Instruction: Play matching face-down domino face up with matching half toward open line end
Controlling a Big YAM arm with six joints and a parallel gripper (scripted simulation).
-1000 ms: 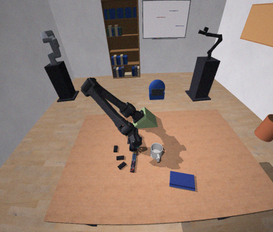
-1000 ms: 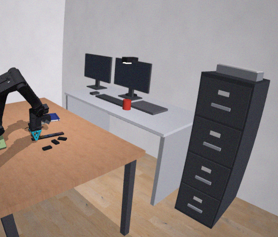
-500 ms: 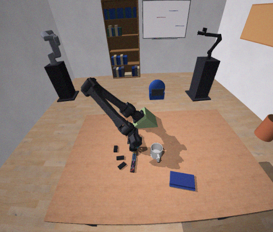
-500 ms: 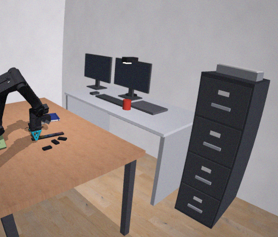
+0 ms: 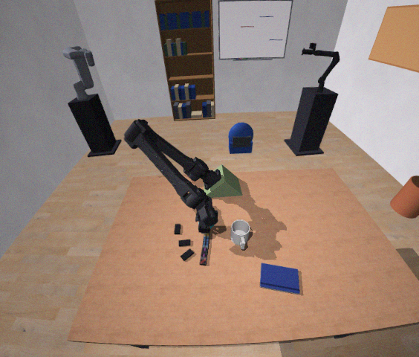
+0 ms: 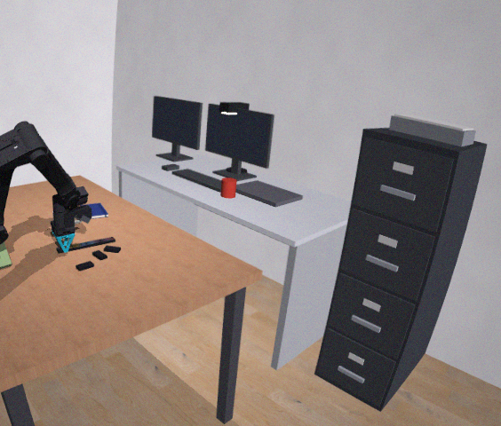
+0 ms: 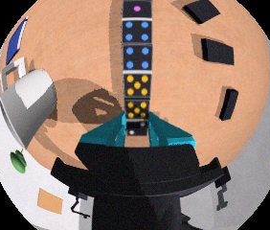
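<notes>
Right now my hand is right at the domino. Round my hand: blue book: 29 cm ahead, 27 cm to the left.
</notes>
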